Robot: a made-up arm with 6 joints.
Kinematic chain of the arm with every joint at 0, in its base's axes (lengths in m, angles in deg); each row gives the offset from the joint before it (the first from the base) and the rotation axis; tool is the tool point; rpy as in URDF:
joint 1: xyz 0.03 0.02 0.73 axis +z
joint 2: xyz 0.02 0 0 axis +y
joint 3: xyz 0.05 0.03 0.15 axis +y
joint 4: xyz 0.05 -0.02 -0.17 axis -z
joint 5: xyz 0 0.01 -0.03 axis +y
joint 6: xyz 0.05 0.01 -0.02 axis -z
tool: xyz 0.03 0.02 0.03 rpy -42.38 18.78 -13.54
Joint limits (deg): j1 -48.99..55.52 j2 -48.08..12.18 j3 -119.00..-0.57 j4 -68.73..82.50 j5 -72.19..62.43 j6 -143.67..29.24
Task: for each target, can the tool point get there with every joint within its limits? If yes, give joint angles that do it. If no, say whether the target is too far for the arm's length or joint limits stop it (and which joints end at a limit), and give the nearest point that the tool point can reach.
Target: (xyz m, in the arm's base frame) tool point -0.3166 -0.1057 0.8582
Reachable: no: joint limits stop it (at a limit: joint 2, joint 3) | nearest point -0.0988 -0.0267 1.0214 | short by 0.283 m
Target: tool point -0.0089 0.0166 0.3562
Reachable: no: joint limits stop it (at a limit: joint 1, joint 2, joint 3, joint 4, joint 5) | nearest point 0.0254 0.1283 0.5924 | short by 0.264 m
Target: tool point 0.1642 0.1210 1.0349
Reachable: yes | joints 26.16 -15.31 -99.02 32.73 -20.89 -125.03
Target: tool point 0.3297 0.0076 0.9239
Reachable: yes | joints -8.83 5.67 -83.19 32.27 18.25 -104.79
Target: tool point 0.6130 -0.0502 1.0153
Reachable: no: too far | nearest point 0.4061 -0.0253 0.9514 | short by 0.218 m
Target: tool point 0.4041 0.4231 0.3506
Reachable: no: too far | nearest point 0.2285 0.2339 0.6468 | short by 0.393 m
